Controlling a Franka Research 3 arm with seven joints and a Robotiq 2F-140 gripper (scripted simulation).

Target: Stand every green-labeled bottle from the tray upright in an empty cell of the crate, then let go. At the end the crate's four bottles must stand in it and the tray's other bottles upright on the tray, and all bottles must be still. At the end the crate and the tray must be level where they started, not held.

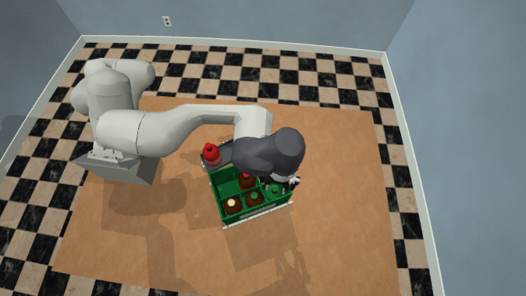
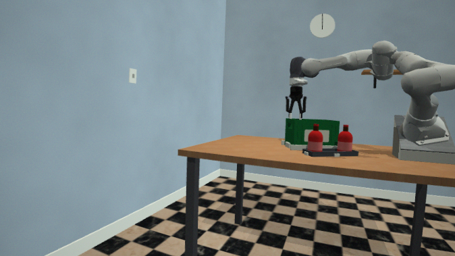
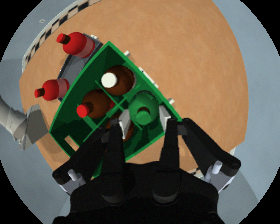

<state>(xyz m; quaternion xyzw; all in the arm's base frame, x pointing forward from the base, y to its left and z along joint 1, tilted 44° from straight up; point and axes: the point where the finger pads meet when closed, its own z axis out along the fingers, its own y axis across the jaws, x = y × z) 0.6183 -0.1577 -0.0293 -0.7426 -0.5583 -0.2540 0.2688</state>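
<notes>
Right now my hand is 9 cm above the green-labeled bottle. The rest, counted from my hand: green crate: 10 cm behind, 1 cm to the left, 9 cm below; then dark tray: 20 cm behind, 21 cm to the left, 16 cm below.
</notes>
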